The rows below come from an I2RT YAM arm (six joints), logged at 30 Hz.
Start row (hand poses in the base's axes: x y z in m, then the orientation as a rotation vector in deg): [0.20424 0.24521 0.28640 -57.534 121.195 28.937]
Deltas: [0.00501 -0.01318 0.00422 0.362 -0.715 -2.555]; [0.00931 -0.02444 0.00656 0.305 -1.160 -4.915]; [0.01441 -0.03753 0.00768 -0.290 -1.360 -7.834]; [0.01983 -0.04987 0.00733 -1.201 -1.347 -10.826]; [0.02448 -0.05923 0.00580 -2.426 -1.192 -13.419]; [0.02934 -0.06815 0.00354 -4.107 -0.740 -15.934]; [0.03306 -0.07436 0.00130 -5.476 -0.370 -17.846]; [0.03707 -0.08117 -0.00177 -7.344 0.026 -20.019]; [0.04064 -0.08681 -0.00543 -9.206 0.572 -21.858]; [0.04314 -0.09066 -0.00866 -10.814 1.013 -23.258]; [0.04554 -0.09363 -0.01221 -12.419 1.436 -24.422]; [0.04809 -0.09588 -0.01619 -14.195 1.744 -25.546]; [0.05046 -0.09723 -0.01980 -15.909 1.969 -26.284]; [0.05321 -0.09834 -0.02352 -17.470 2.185 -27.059]
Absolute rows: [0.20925 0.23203 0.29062 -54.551 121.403 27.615]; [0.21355 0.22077 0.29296 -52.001 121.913 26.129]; [0.21865 0.20768 0.29408 -49.099 123.024 23.966]; [0.22407 0.19534 0.29373 -46.247 124.414 21.563]; [0.22872 0.18598 0.29220 -43.969 125.872 19.110]; [0.23358 0.17706 0.28994 -41.956 127.707 16.380]; [0.23730 0.17085 0.28770 -40.444 129.119 14.207]; [0.24131 0.16404 0.28463 -38.856 130.781 11.381]; [0.24488 0.15840 0.28097 -37.599 132.444 8.787]; [0.24738 0.15455 0.27774 -36.711 133.776 6.605]; [0.24978 0.15158 0.27419 -36.080 135.013 4.521]; [0.25233 0.14933 0.27021 -35.577 136.173 2.197]; [0.25470 0.14798 0.26660 -35.495 137.133 0.078]; [0.25745 0.14687 0.26288 -35.286 138.016 -1.913]
